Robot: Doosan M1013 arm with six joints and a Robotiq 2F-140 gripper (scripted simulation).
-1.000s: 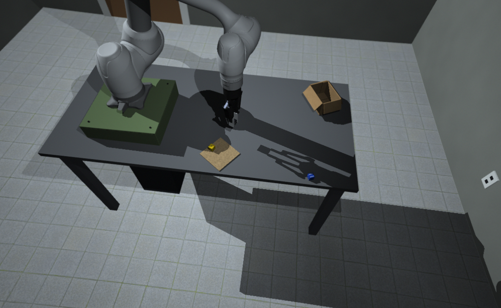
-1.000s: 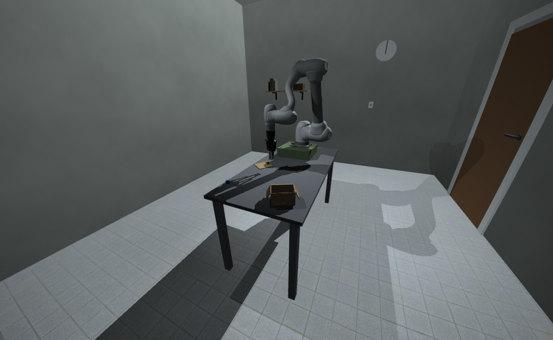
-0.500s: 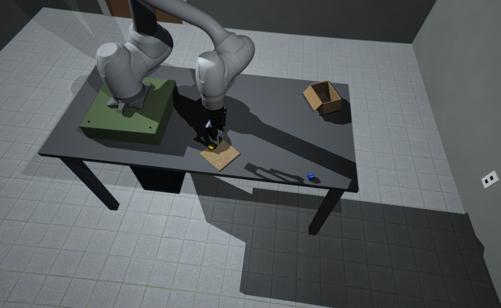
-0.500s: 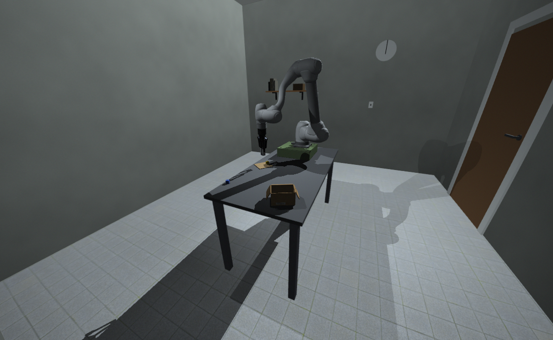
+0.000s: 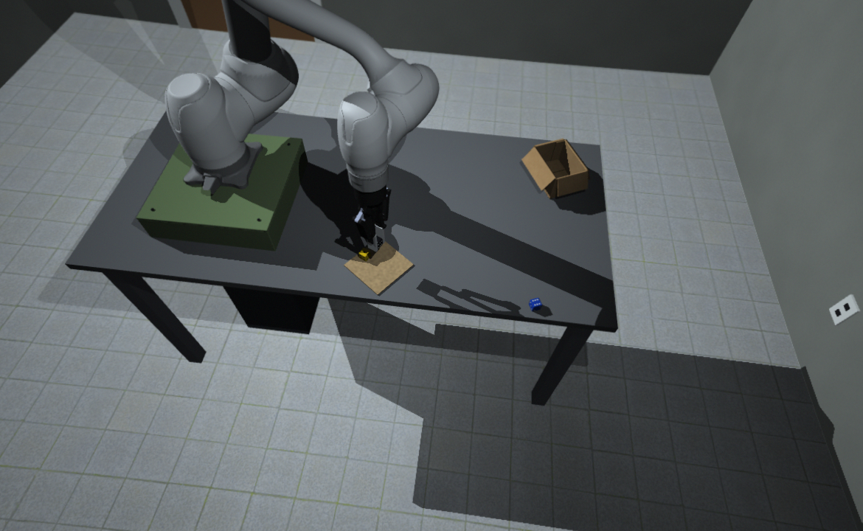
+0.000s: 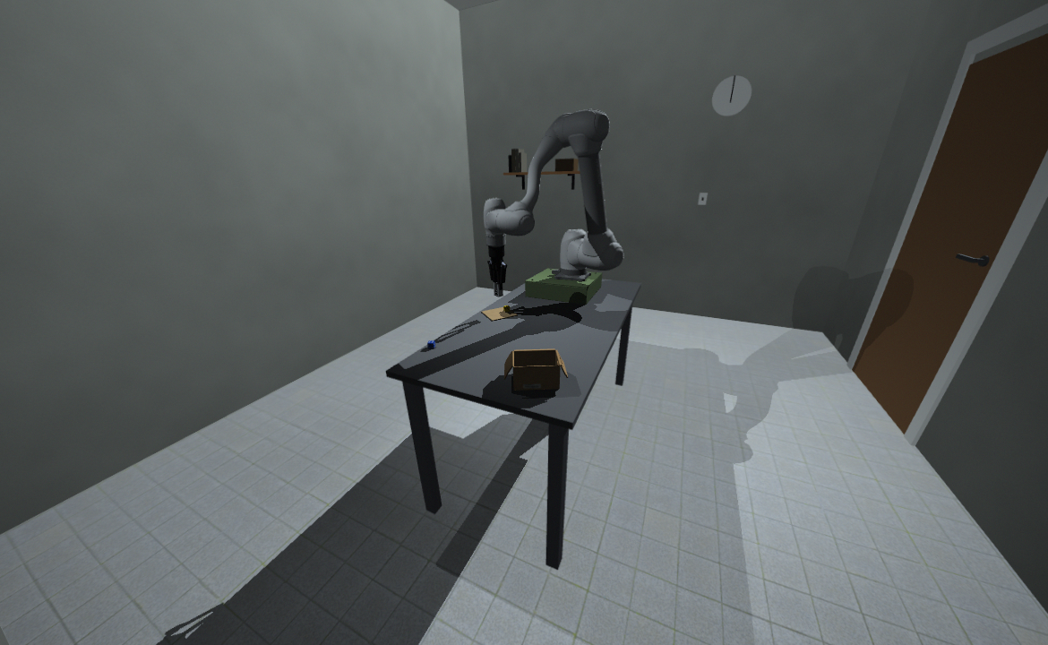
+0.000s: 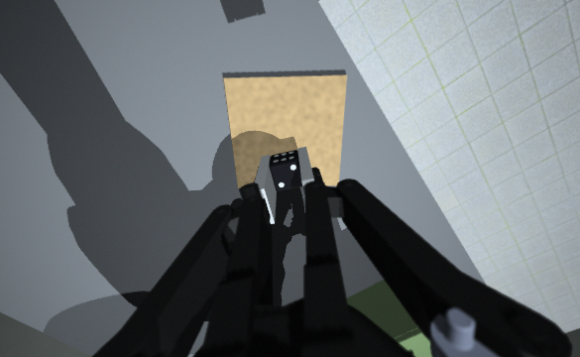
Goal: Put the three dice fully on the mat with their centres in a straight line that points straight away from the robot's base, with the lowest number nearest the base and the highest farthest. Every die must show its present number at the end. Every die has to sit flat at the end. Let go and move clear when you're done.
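My gripper is now 130 mm above the tan mat. The rest, counted from my hand: black die (20 mm below); then yellow die (40 mm behind, 20 mm to the left, 110 mm below); then blue die (440 mm ahead, 90 mm to the right, 120 mm below).
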